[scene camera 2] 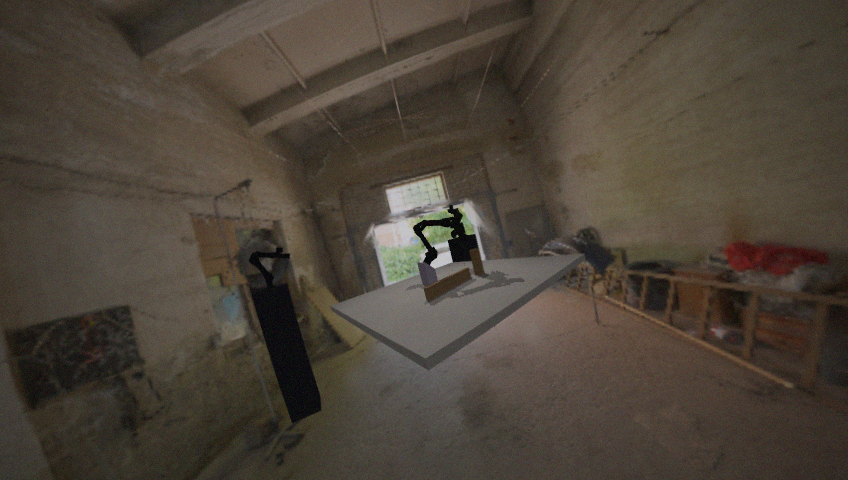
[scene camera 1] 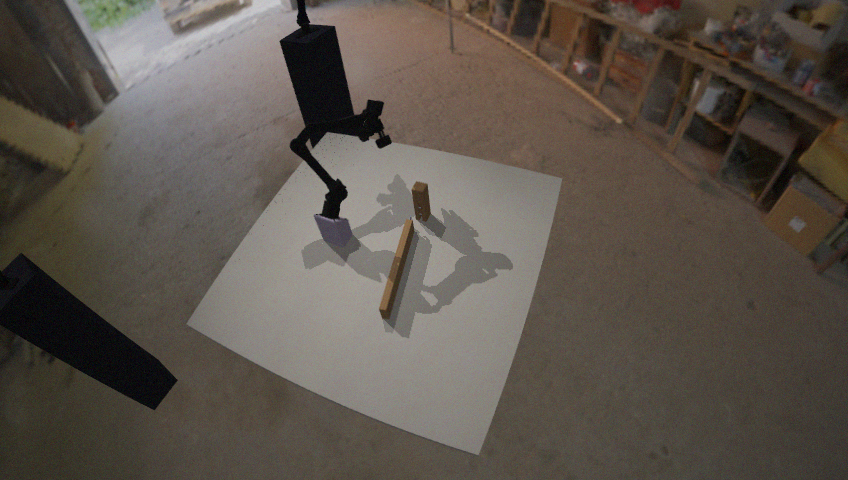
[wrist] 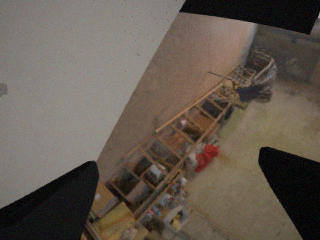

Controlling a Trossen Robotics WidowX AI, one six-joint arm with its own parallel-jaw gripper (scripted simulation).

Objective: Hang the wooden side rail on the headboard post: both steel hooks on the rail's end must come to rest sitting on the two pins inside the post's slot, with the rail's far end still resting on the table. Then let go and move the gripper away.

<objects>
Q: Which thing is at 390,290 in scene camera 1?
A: A wooden side rail.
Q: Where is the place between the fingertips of the gripper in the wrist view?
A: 179,162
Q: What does the gripper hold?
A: Nothing.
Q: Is the gripper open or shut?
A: Open.
</objects>
